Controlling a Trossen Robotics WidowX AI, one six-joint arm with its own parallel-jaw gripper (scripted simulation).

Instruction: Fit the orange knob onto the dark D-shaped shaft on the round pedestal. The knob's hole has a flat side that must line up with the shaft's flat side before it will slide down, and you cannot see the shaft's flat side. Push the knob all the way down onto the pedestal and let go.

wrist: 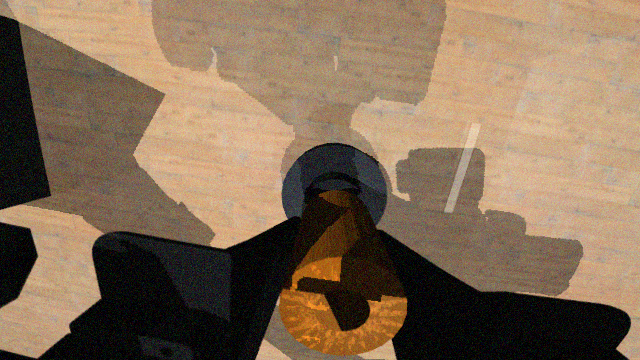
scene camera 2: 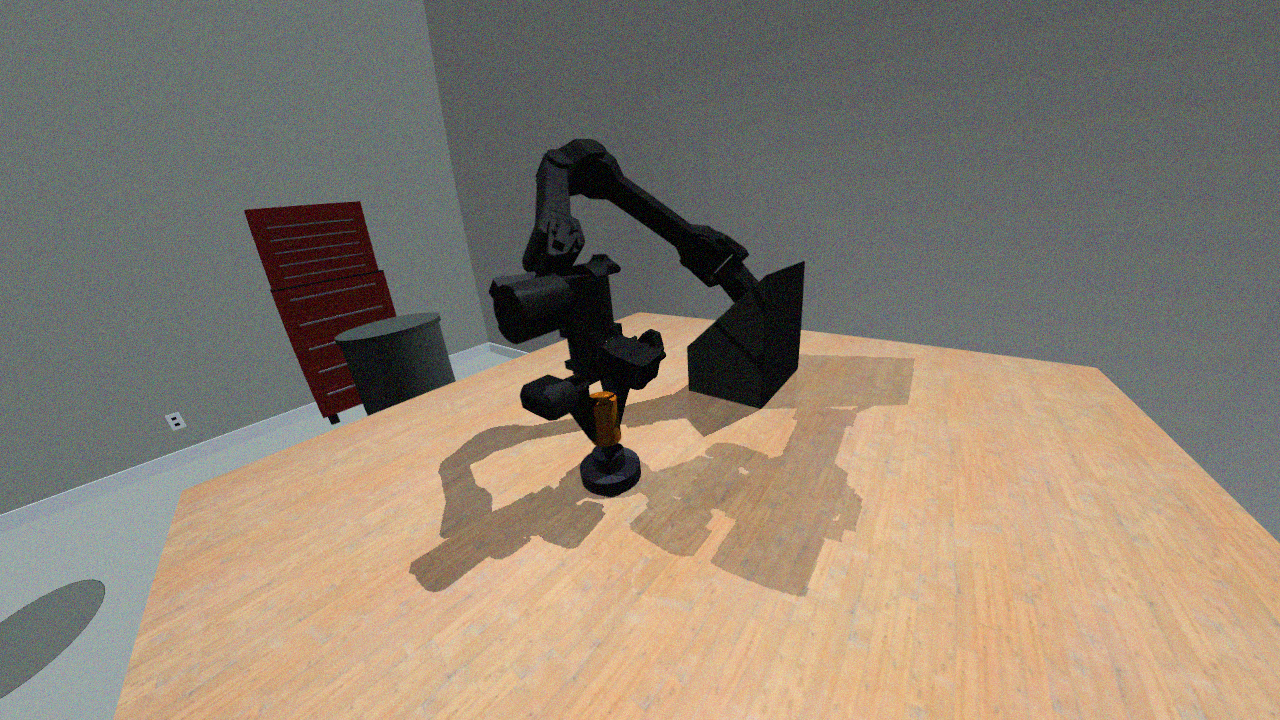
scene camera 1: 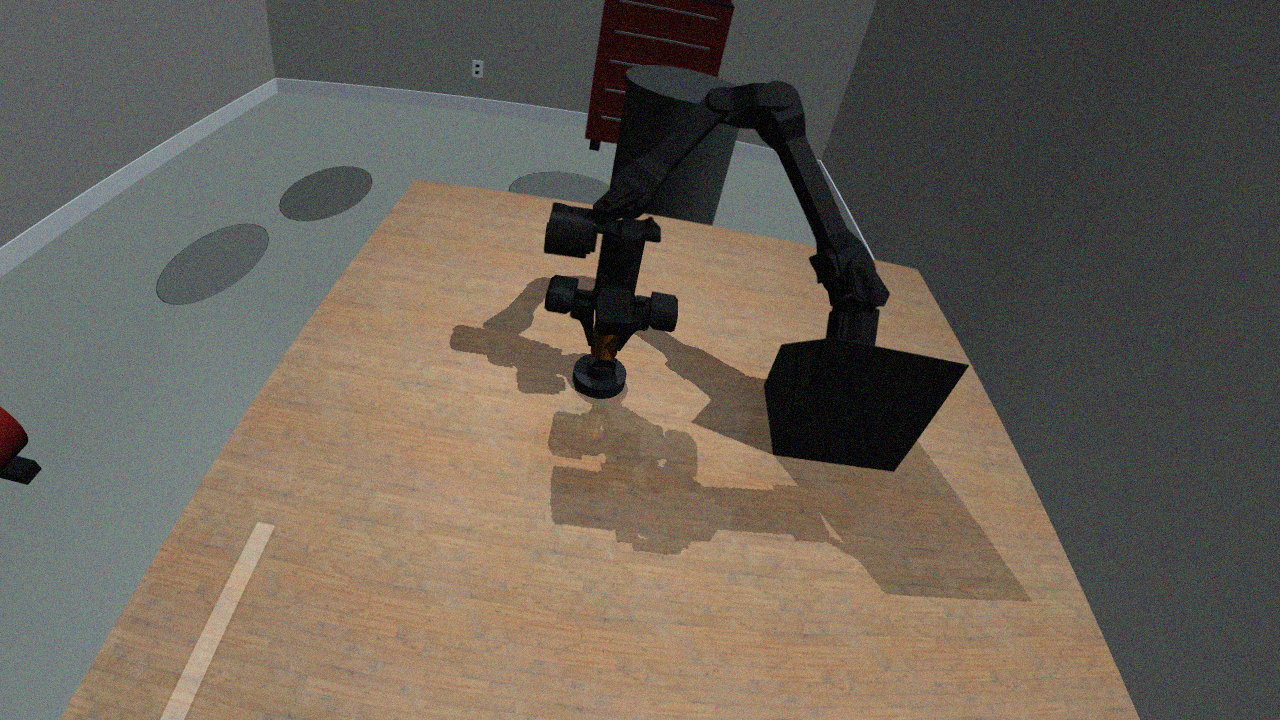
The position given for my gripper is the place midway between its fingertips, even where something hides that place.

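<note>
Scene camera 2 shows me my gripper (scene camera 2: 605,432), and it holds an orange knob. In scene camera 1 I see my gripper (scene camera 1: 604,346) again, and there is a dark round pedestal (scene camera 1: 601,379) too. The wrist view gives me both the pedestal (wrist: 331,166) and my gripper (wrist: 336,230).
</note>
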